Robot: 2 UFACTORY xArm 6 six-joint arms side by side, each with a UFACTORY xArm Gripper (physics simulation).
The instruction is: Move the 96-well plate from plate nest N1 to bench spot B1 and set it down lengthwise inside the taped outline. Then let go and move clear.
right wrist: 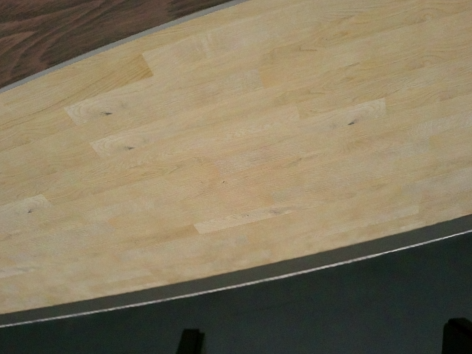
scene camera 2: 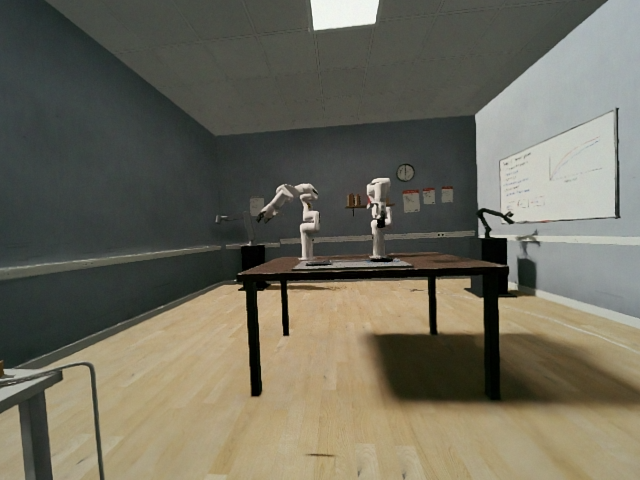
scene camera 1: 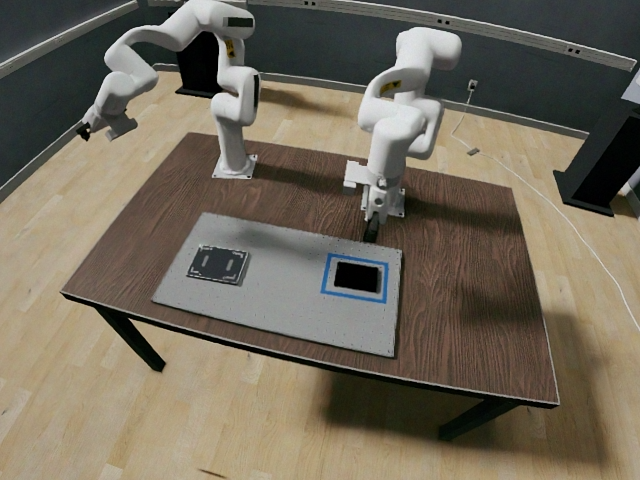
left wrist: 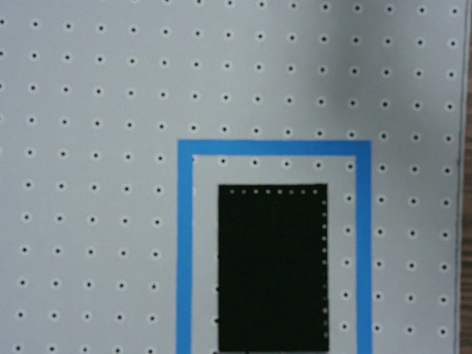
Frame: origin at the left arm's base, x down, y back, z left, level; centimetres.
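Seen in the pictures: left gripper, fingertip midpoint: [scene camera 2: 381, 227] [scene camera 1: 370, 227]; right gripper, fingertip midpoint: [scene camera 2: 260, 221] [scene camera 1: 96, 130]; left arm's base at its link origin: [scene camera 2: 379, 256]; right arm's base at its link origin: [scene camera 2: 307, 258] [scene camera 1: 235, 166].
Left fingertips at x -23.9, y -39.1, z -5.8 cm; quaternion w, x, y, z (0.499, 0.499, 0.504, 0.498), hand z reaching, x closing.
Observation:
Pixels of each thing's top centre, then the offset from my left fingertips to it. Level surfaces: height alone.
- black 96-well plate at its top centre: [left wrist: 274, 268] [scene camera 1: 356, 275] [scene camera 2: 381, 259] dx +21.2, dy +0.0, dz -0.5 cm
- dark plate nest at its top centre: [scene camera 1: 217, 262] [scene camera 2: 318, 262] dx +21.0, dy -4.8, dz -42.9 cm
- grey perforated board at its surface level: dx +22.6 cm
- brown table at its surface level: dx +23.9 cm
The black 96-well plate [scene camera 1: 356, 276] [scene camera 2: 381, 259] [left wrist: 273, 270] lies flat inside the blue taped outline [scene camera 1: 354, 297] [left wrist: 275, 147], its long sides parallel to the outline's long sides, with grey board showing between plate and tape. The dark plate nest [scene camera 1: 217, 264] [scene camera 2: 318, 263] at the left of scene camera 1 is empty. My left gripper [scene camera 1: 370, 231] [scene camera 2: 381, 223] is raised behind the plate, apart from it, and looks open and empty; its fingertips do not show in the left wrist view. My right gripper [scene camera 1: 83, 133] [scene camera 2: 262, 217] [right wrist: 324, 340] is open and empty, far off to the left.
The grey perforated board [scene camera 1: 279, 299] [left wrist: 90, 175] lies on the brown table [scene camera 1: 465, 289] and carries nest and plate. Both arms stand at the table's back edge. Dark pedestals [scene camera 1: 199, 64] [scene camera 1: 594, 165] stand on the floor beyond the table.

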